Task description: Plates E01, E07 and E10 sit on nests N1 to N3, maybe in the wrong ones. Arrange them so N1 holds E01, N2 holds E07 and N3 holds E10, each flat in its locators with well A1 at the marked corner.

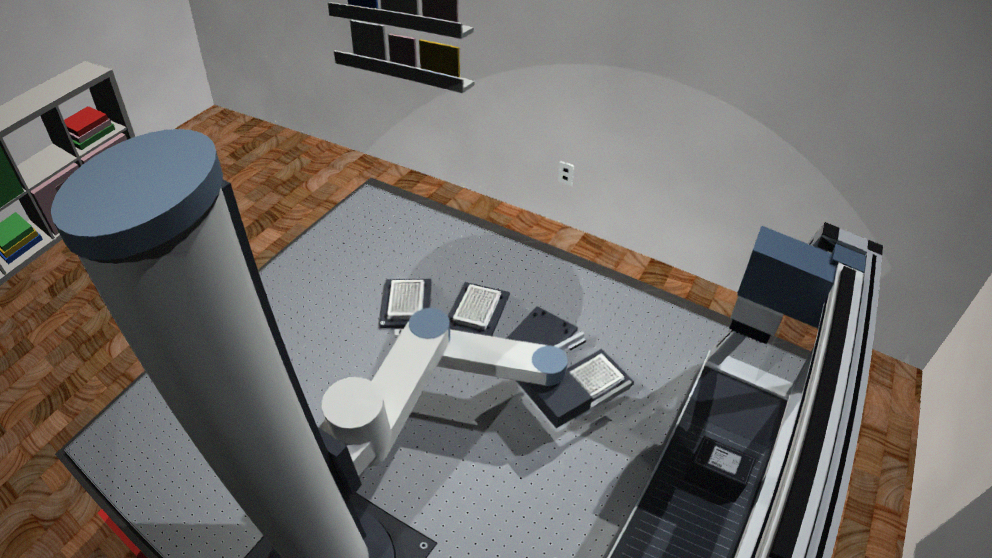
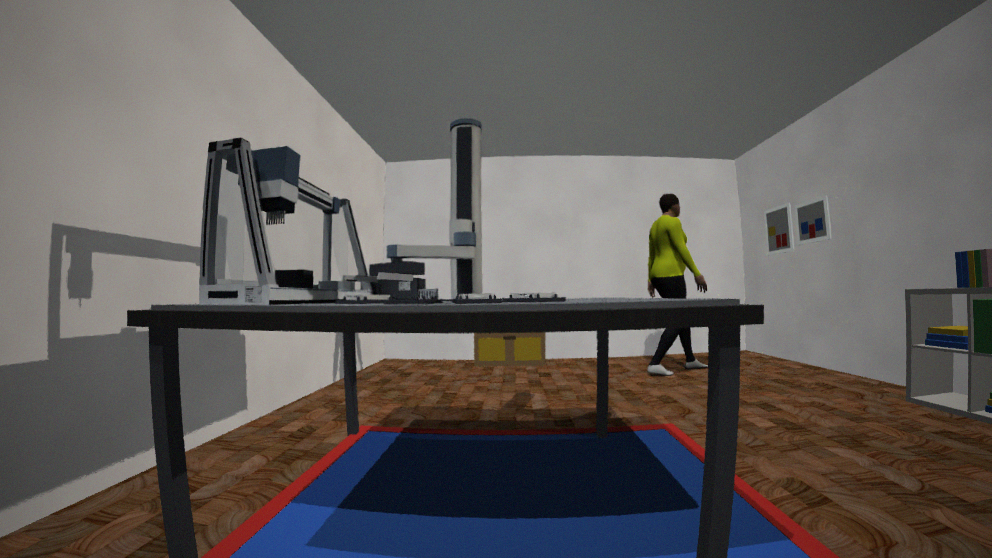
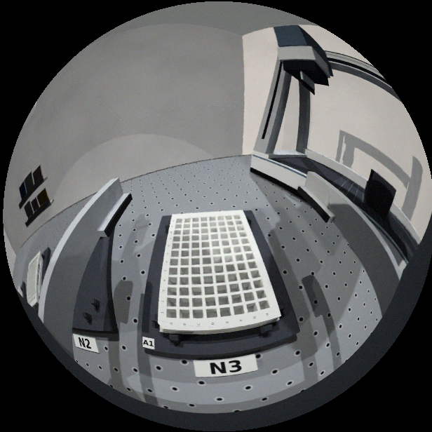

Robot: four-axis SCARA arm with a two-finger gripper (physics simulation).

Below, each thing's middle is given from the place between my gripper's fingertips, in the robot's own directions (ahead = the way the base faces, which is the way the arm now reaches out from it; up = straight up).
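Counting from my hand, the nest N3 (image 3: 225, 342) is 2 cm behind, 2 cm to the left and 8 cm below, and going by their middles it's the nearest to my hand of the things named here. The nest N2 (image 1: 549, 329) is 4 cm ahead of my hand, 18 cm to the left of it and 8 cm below it. There's also the out nest (image 1: 493, 322), which is 4 cm ahead of my hand, 36 cm to the left of it and 8 cm below it. Going by their middles, the out nest is the farthest from my hand of the things named here.
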